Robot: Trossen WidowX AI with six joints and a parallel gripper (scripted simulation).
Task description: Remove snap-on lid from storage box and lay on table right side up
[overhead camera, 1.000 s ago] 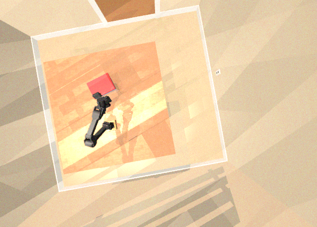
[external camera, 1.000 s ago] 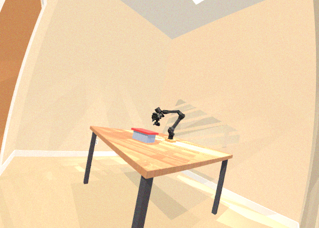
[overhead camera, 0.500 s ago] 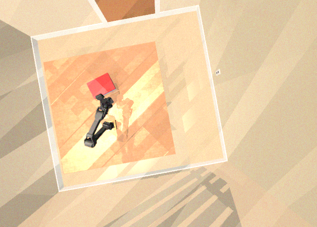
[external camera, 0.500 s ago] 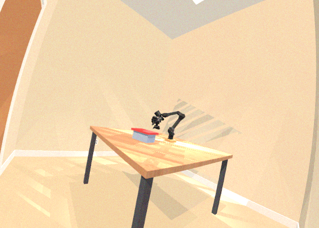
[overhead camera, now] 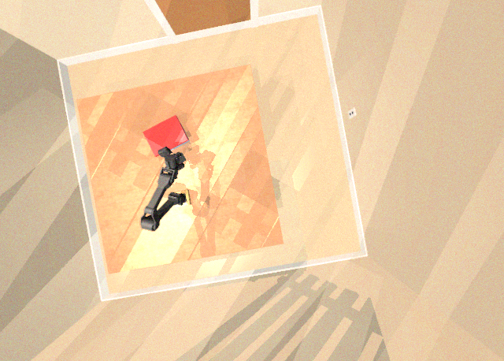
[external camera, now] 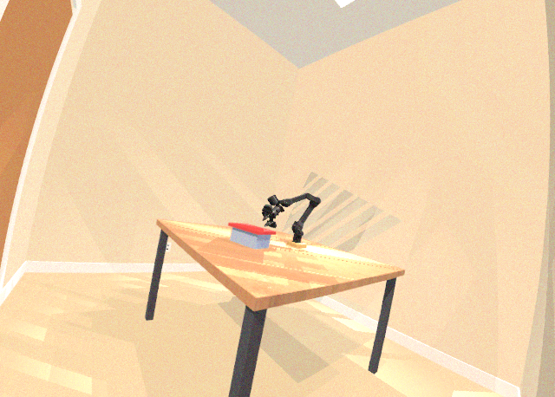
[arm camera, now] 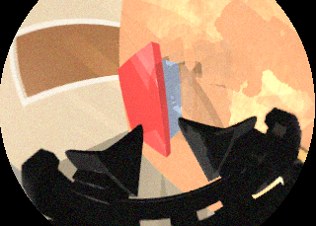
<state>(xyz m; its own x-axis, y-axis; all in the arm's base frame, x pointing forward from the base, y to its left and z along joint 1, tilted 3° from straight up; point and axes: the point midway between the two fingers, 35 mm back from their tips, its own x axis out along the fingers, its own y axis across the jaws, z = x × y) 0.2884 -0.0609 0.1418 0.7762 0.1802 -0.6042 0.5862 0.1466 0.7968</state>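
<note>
My gripper tip is now 11 cm short of the lid, 3 cm to the right of it and 3 cm above it. Also, from my gripper tip: storage box 11 cm ahead, 8 cm below, 3 cm to the left.
</note>
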